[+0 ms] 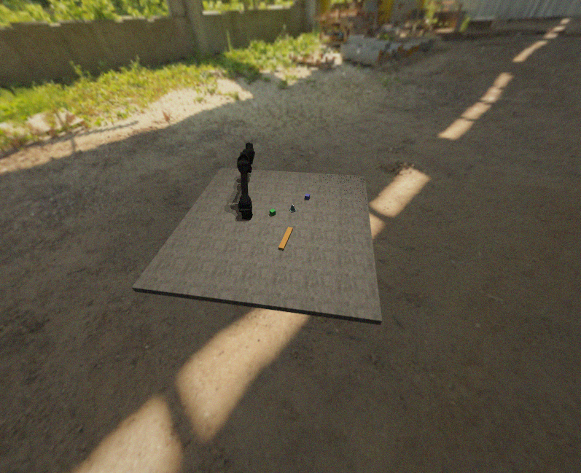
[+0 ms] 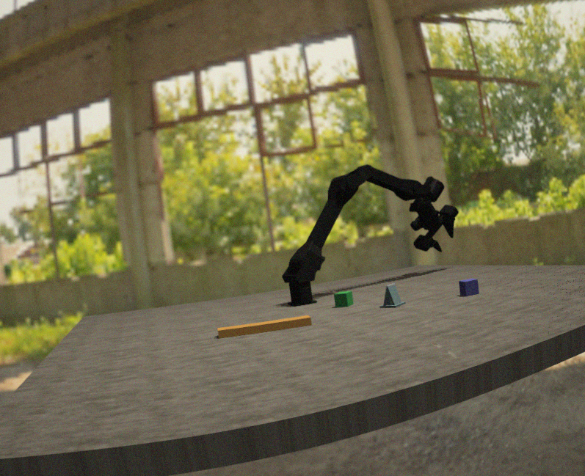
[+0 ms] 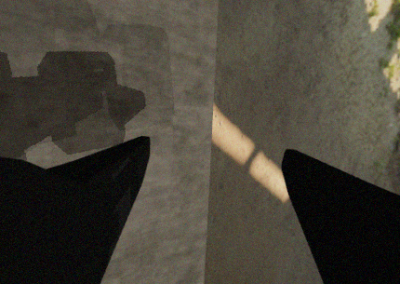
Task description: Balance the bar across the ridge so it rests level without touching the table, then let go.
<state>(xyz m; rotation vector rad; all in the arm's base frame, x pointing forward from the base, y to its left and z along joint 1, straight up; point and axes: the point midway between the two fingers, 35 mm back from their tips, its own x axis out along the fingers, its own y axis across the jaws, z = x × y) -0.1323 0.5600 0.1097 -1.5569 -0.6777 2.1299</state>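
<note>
Right now my gripper tip is 45 cm short of the bar, 76 cm to the left of it and 8 cm above it. From my gripper tip the other things lie so: green cube: 32 cm ahead, 53 cm to the right, 7 cm below; blue cube: 54 cm ahead, 31 cm to the right, 7 cm below.
</note>
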